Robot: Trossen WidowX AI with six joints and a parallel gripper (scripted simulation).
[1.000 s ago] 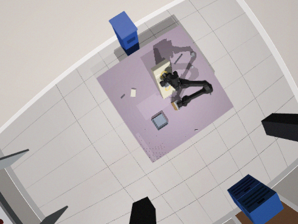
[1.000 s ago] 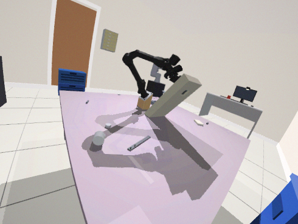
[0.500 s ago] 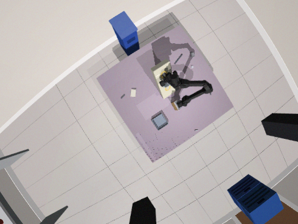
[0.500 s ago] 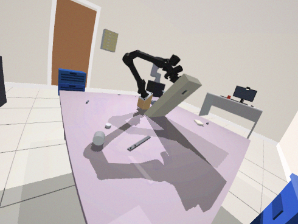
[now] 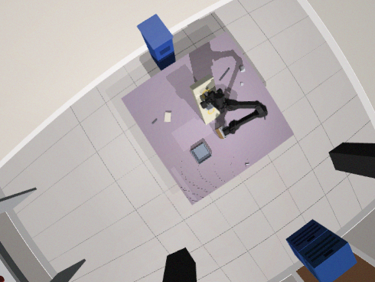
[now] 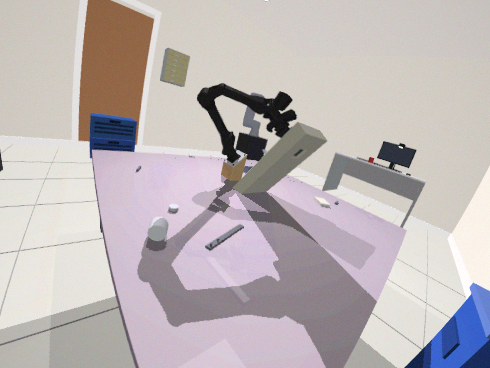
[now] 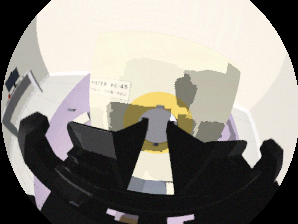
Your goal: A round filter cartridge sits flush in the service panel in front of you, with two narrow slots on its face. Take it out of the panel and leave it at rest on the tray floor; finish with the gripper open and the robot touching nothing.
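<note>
The round filter cartridge lies 10 mm below my gripper tip and 10 mm ahead of it. The rest, counted from my gripper tip: grey tray: 430 mm behind, 270 mm below, 250 mm to the left; then cream block: 360 mm to the left, 270 mm below, 30 mm ahead.
</note>
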